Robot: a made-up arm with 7 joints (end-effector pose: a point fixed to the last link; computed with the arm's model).
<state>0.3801 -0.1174 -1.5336 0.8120 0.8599 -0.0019 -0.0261</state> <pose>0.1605 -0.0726 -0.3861 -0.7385 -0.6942 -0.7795</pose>
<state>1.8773 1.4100 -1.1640 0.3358 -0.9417 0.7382 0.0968</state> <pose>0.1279 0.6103 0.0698 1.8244 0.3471 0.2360</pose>
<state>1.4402 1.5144 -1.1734 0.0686 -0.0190 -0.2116 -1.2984</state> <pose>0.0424 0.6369 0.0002 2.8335 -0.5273 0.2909</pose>
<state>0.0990 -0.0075 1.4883 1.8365 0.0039 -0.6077 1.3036</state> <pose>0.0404 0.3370 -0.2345 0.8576 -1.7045 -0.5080</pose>
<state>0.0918 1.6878 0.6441 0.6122 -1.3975 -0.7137 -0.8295</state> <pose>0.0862 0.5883 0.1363 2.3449 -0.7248 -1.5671</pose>
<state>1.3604 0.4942 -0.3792 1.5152 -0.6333 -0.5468 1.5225</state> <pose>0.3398 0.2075 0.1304 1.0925 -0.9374 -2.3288</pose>
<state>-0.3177 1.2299 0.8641 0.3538 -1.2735 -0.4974 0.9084</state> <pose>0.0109 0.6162 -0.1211 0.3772 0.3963 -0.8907</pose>
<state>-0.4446 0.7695 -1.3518 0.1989 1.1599 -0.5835 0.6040</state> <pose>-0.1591 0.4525 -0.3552 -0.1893 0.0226 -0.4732</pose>
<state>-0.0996 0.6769 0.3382 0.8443 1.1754 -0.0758 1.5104</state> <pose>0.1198 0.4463 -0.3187 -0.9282 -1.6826 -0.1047</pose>
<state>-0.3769 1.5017 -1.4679 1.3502 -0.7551 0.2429 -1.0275</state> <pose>-0.0649 0.4567 -0.2223 0.5123 -0.7962 -2.3201</pose>
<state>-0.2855 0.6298 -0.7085 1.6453 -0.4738 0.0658 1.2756</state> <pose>0.0696 0.1834 -0.3382 -0.8718 -0.0536 -1.7906</pose>
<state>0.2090 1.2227 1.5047 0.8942 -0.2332 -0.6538 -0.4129</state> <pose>0.0085 0.5902 0.0132 -2.3269 1.9282 -0.7863</pose>
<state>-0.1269 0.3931 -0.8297 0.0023 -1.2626 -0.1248 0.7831</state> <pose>-0.0588 0.3265 -0.4638 -0.4845 1.1912 -1.7940</pose>
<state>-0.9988 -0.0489 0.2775 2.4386 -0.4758 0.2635 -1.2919</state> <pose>-0.0376 0.1646 -0.1825 1.7994 -1.1808 0.4788</pose>
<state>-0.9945 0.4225 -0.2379 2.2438 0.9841 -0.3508 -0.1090</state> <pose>-0.0462 0.1621 -0.2240 -0.6368 -1.1911 0.6421</pose>
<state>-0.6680 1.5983 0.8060 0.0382 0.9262 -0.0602 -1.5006</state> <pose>0.0167 0.6385 0.0120 2.6726 -0.2303 1.5677</pose>
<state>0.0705 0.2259 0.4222 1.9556 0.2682 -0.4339 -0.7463</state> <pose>0.1937 0.2596 -0.1749 0.6463 -2.3634 1.1362</pose>
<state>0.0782 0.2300 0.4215 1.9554 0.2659 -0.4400 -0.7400</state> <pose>0.1951 0.2603 -0.1729 0.6430 -2.3819 1.1274</pose>
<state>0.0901 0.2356 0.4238 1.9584 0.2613 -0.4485 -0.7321</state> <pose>0.1966 0.2615 -0.1693 0.6420 -2.4124 1.1175</pose>
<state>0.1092 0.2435 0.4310 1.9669 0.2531 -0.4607 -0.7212</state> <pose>0.1983 0.2635 -0.1627 0.6444 -2.4627 1.1054</pose>
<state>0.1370 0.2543 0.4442 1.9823 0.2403 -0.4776 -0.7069</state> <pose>0.1998 0.2665 -0.1527 0.6522 -2.5373 1.0900</pose>
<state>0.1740 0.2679 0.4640 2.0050 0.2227 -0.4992 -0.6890</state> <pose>0.2007 0.2702 -0.1391 0.6680 -2.6367 1.0701</pose>
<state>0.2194 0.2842 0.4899 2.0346 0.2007 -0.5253 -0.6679</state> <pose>0.2003 0.2745 -0.1225 0.6942 -2.7586 1.0441</pose>
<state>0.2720 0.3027 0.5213 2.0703 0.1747 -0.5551 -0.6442</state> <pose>0.1980 0.2788 -0.1036 -0.7276 2.8718 -1.0013</pose>
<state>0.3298 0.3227 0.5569 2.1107 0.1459 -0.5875 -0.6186</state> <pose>0.1934 0.2827 -0.0837 -0.7175 2.7643 -0.8780</pose>
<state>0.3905 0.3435 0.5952 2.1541 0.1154 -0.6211 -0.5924</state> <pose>0.1863 0.2859 -0.0641 -0.7164 2.6431 -0.7576</pose>
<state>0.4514 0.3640 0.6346 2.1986 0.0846 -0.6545 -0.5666</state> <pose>0.1774 0.2882 -0.0461 -0.7239 2.5141 -0.6458</pose>
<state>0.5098 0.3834 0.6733 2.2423 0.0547 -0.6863 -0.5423</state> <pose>0.1671 0.2893 -0.0306 -0.7388 2.3841 -0.5463</pose>
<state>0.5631 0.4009 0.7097 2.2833 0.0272 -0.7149 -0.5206</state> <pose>0.1566 0.2895 -0.0180 -0.7585 2.2604 -0.4622</pose>
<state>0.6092 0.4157 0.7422 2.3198 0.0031 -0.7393 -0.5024</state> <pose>0.1468 0.2890 -0.0086 -0.7799 2.1496 -0.3946</pose>
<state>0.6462 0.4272 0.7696 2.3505 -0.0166 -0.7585 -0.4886</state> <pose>0.1384 0.2880 -0.0020 -0.8001 2.0573 -0.3442</pose>
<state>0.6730 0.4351 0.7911 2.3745 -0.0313 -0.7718 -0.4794</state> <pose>0.1319 0.2869 0.0021 -0.8169 1.9876 -0.3102</pose>
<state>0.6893 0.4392 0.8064 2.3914 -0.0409 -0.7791 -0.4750</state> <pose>0.1274 0.2859 0.0042 -0.8288 1.9419 -0.2915</pose>
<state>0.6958 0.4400 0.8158 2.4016 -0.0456 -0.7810 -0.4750</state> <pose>0.1249 0.2851 0.0047 -0.8353 1.9190 -0.2859</pose>
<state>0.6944 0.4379 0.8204 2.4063 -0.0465 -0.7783 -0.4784</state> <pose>0.1240 0.2846 0.0041 -0.8376 1.9149 -0.2907</pose>
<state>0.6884 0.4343 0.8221 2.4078 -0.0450 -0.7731 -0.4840</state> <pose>0.1240 0.2842 0.0029 -0.8369 1.9215 -0.3017</pose>
